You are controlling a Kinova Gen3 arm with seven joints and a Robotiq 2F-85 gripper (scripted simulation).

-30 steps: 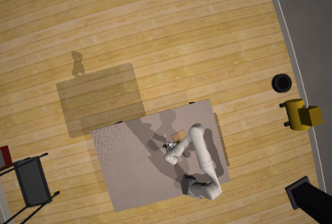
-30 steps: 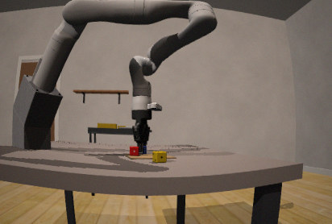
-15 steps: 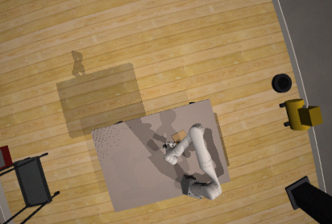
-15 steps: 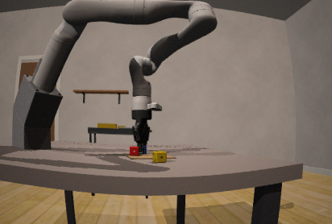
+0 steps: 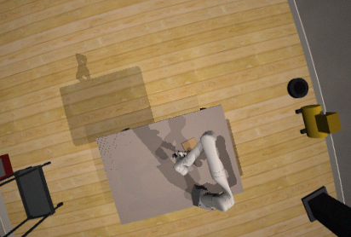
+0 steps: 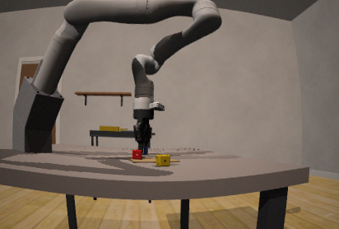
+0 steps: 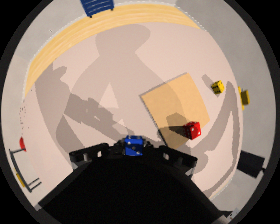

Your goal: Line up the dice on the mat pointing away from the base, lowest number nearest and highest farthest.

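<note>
Right now my hand is 130 mm to the left of the tan mat and 30 mm above it. From my hand the other things lie so: yellow die (280 mm to the right, 20 mm below); red die (40 mm behind, 120 mm to the right, 10 mm below); blue die (10 mm below).
</note>
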